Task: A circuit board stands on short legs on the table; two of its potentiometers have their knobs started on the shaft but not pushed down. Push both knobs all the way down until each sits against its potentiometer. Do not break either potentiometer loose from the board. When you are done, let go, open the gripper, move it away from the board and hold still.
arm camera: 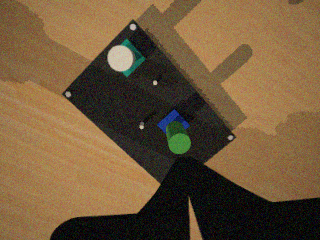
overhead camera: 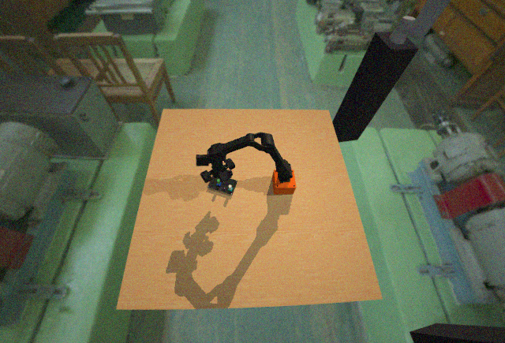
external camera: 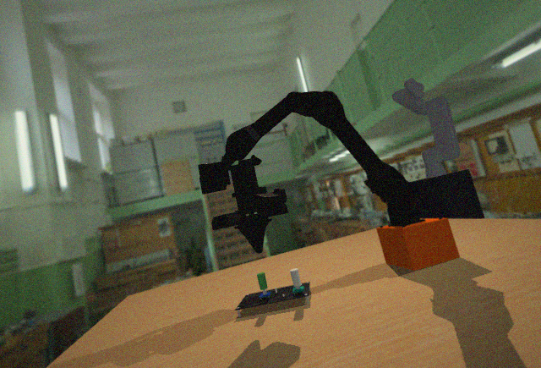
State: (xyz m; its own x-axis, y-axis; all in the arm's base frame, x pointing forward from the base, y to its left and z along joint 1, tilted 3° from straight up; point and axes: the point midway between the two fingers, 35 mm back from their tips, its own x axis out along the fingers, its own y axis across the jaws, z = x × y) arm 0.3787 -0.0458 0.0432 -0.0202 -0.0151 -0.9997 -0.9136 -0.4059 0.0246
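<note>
My gripper tip is 6 cm above the green knob, 1 cm to the left of it and 1 cm short of it.
</note>
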